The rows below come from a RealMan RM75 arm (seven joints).
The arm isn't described. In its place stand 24 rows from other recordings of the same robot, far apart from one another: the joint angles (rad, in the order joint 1, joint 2, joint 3, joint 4, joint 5, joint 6, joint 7), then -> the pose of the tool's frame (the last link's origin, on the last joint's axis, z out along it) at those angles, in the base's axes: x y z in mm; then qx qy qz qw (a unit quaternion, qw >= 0).
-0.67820, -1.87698, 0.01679, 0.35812, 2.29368, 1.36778, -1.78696 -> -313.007, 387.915, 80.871, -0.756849, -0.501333, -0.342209, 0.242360
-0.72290, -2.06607, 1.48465, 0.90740, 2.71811, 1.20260, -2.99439 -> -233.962, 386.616, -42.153, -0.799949, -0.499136, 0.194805, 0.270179
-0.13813, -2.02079, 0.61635, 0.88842, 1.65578, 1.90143, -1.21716 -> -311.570, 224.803, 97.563, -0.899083, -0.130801, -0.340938, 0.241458
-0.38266, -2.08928, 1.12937, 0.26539, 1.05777, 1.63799, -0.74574 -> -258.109, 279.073, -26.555, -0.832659, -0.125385, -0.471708, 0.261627
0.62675, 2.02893, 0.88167, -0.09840, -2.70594, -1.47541, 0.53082 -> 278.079, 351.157, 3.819, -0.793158, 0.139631, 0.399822, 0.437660
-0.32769, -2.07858, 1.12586, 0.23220, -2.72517, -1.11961, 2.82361 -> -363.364, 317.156, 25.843, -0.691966, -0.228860, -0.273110, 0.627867
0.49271, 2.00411, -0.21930, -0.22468, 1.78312, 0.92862, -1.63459 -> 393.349, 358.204, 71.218, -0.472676, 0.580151, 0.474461, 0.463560
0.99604, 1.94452, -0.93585, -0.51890, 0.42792, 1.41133, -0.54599 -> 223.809, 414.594, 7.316, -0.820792, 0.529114, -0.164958, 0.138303
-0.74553, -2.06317, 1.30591, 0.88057, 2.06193, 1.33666, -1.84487 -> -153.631, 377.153, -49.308, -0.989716, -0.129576, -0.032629, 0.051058
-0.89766, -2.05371, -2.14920, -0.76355, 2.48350, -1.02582, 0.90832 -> -178.859, 460.193, 0.230, -0.906611, -0.314783, 0.001376, 0.281009
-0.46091, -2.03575, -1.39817, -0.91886, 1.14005, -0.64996, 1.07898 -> -172.132, 378.418, -62.369, -0.804432, -0.467543, -0.320147, 0.178322
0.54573, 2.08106, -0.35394, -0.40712, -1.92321, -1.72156, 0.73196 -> 256.322, 314.232, 5.188, -0.889935, 0.015407, 0.379145, 0.253037
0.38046, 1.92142, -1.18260, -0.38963, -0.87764, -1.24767, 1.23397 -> 315.183, 346.167, 54.614, -0.770921, 0.335522, 0.418289, 0.343715
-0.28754, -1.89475, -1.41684, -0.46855, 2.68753, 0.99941, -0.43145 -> -360.960, 349.290, 109.651, -0.579277, -0.284374, -0.389098, 0.657398
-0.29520, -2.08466, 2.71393, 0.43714, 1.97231, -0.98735, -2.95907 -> -316.878, 273.110, -95.233, -0.770434, -0.256736, -0.209284, 0.544719
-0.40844, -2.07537, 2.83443, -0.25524, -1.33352, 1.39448, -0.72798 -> -376.361, 297.053, 61.755, -0.647556, -0.290042, -0.380150, 0.593323
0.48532, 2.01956, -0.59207, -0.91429, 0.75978, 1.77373, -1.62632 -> 302.893, 301.950, 58.038, -0.963616, 0.241009, 0.069676, 0.092221
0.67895, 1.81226, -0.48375, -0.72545, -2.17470, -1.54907, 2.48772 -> 268.583, 399.478, 143.636, -0.736130, 0.606037, 0.254656, 0.161191
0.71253, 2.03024, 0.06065, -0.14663, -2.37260, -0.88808, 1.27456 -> 321.039, 382.684, -37.716, -0.809788, 0.437640, 0.202126, 0.334455
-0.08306, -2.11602, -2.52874, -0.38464, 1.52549, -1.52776, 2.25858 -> -367.009, 198.834, -4.645, -0.797785, -0.307551, -0.350035, 0.382658
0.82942, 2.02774, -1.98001, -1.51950, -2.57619, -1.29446, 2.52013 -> 41.975, 332.188, -77.493, -0.962455, -0.095520, -0.186927, 0.172088
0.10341, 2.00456, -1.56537, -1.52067, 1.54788, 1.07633, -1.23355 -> 165.162, 297.162, 12.212, -0.934497, 0.184453, 0.238724, 0.188953
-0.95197, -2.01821, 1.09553, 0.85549, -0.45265, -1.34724, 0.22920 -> -169.294, 439.160, 11.805, -0.802217, -0.534925, 0.094478, 0.247745
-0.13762, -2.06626, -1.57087, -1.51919, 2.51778, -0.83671, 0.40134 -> -241.607, 337.927, 15.148, -0.827028, -0.397552, -0.031571, 0.396208
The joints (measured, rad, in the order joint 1, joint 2, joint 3, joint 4, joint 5, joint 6, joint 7), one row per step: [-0.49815, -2.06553, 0.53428, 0.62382, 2.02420, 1.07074, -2.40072]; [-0.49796, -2.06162, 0.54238, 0.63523, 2.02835, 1.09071, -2.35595]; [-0.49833, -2.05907, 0.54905, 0.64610, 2.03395, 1.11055, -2.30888]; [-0.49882, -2.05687, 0.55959, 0.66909, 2.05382, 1.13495, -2.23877]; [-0.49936, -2.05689, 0.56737, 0.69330, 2.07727, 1.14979, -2.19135]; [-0.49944, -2.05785, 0.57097, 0.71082, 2.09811, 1.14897, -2.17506]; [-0.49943, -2.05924, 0.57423, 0.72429, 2.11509, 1.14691, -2.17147]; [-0.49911, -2.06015, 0.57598, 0.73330, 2.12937, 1.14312, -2.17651]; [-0.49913, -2.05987, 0.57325, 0.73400, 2.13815, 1.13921, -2.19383]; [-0.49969, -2.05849, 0.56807, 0.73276, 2.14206, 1.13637, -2.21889]
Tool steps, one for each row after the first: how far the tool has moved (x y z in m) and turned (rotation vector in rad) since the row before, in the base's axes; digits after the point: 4 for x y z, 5 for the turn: [0.0026, 0.0002, 0.0020, -0.01099, 0.03967, -0.05069]; [0.0028, 0.0000, 0.0013, -0.01149, 0.03999, -0.05194]; [0.0033, 0.0000, 0.0022, -0.01860, 0.07303, -0.07714]; [0.0022, 0.0003, 0.0021, -0.01419, 0.06147, -0.05490]; [-0.0001, 0.0006, 0.0019, -0.00472, 0.03887, -0.01883]; [-0.0002, 0.0004, 0.0012, -0.00413, 0.02481, -0.00724]; [-0.0008, 0.0001, 0.0009, -0.00256, 0.01477, 0.00272]; [-0.0014, -0.0002, 0.0004, -0.00001, -0.00371, 0.01667]; [-0.0012, 0.0001, 0.0010, 0.00371, -0.01456, 0.02258]
